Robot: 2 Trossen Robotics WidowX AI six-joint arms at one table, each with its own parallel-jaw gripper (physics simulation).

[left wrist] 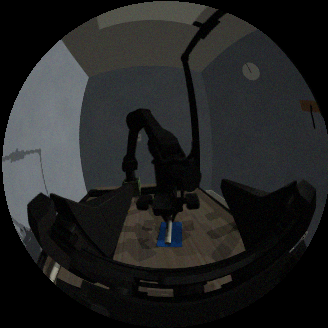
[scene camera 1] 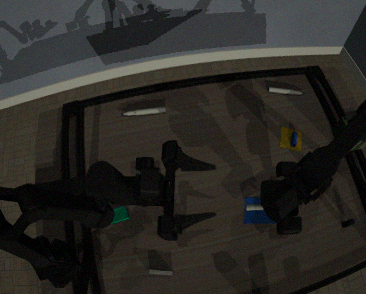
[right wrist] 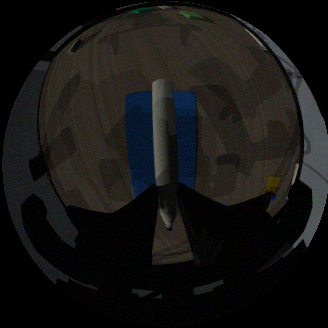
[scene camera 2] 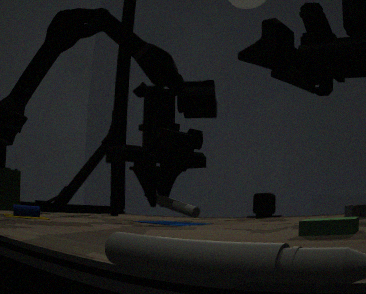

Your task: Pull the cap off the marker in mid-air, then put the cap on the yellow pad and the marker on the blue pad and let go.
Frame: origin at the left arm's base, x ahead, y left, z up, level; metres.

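Seen in the pictures: left gripper, fingertip midpoint: (left wrist: 177,186) (scene camera 1: 216,190) (scene camera 2: 255,65); right gripper, fingertip midpoint: (left wrist: 169,221) (right wrist: 166,187) (scene camera 2: 157,207); left arm's base, link origin: (scene camera 1: 55,263); right arm's base, link origin: (left wrist: 130,179).
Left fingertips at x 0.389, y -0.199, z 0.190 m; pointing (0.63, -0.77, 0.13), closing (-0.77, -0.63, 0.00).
Offsets run from my left fingertips to a thing's top centre.
The blue cap {dx +0.367, dy -0.066, dz -0.225 m} (scene camera 1: 294,139) (scene camera 2: 26,210) lies on the yellow pad {dx +0.366, dy -0.056, dz -0.243 m} (scene camera 1: 285,139) (right wrist: 273,183). My right gripper (scene camera 2: 159,199) (right wrist: 166,187) is shut on the white marker {dx +0.125, dy -0.121, dz -0.191 m} (scene camera 1: 254,207) (scene camera 2: 183,206) (left wrist: 169,233) (right wrist: 164,130), whose blue tip shows between the fingers in the right wrist view. The marker is tilted and held a little above the blue pad {dx +0.119, dy -0.120, dz -0.243 m} (scene camera 1: 253,218) (scene camera 2: 150,222) (left wrist: 177,240) (right wrist: 187,115). My left gripper (scene camera 1: 215,191) is open and empty, high above the table at the left of scene camera 1, well apart from the marker.
Two more white markers {dx +0.126, dy +0.360, dz -0.225 m} (scene camera 1: 144,112) {dx +0.523, dy +0.050, dz -0.225 m} (scene camera 1: 285,91) lie near the far table edge. A green block {dx -0.159, dy +0.183, dz -0.229 m} (scene camera 1: 120,215) lies by the left arm. A pale block {dx -0.197, dy -0.013, dz -0.222 m} (scene camera 1: 161,272) lies near the front. A black frame (scene camera 1: 200,81) borders the table.
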